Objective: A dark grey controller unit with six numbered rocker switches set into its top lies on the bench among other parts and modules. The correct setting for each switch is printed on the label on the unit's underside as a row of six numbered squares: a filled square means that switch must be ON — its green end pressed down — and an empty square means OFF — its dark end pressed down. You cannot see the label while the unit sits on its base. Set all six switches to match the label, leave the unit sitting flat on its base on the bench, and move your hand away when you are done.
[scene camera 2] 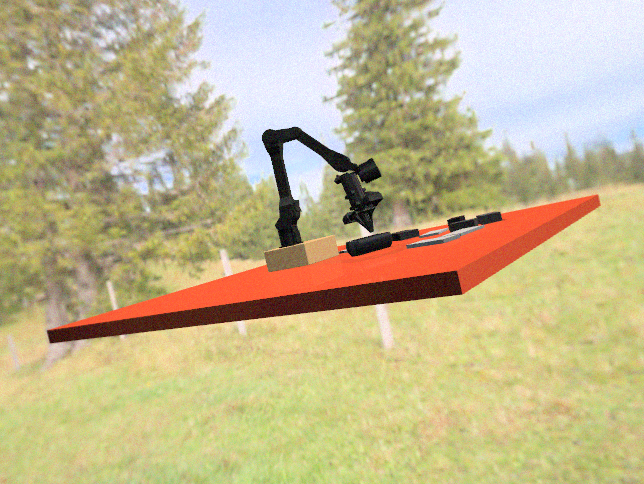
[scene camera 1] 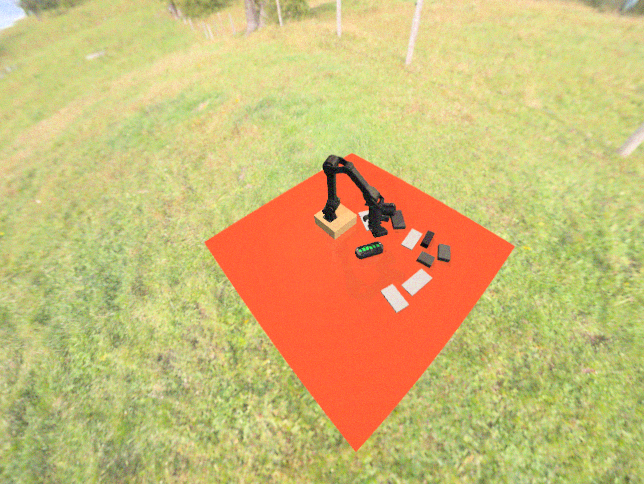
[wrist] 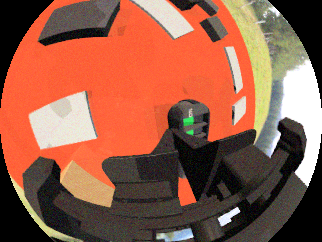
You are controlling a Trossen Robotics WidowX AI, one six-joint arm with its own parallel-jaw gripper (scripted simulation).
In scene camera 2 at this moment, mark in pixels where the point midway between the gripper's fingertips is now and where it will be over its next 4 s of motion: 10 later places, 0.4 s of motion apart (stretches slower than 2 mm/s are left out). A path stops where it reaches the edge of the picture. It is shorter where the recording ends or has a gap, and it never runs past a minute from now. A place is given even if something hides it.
The gripper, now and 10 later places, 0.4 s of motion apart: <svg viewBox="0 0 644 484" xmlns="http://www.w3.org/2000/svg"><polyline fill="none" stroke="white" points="372,232 373,237 375,243 375,247 375,247 376,247 377,247 377,244 372,233 373,231 364,230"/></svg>
